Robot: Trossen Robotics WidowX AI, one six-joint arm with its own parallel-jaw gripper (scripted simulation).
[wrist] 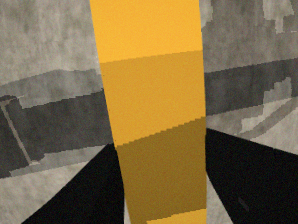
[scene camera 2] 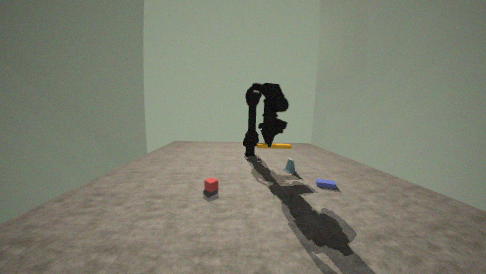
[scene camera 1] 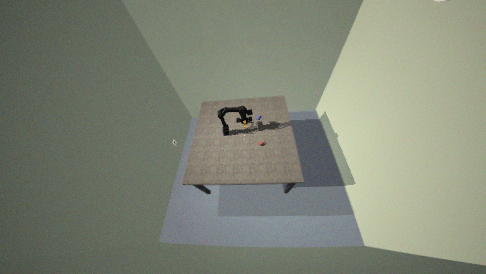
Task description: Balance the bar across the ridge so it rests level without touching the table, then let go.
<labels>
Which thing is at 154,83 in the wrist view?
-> A yellow bar.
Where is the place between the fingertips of my gripper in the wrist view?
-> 158,146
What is my gripper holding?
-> A yellow bar.
</labels>
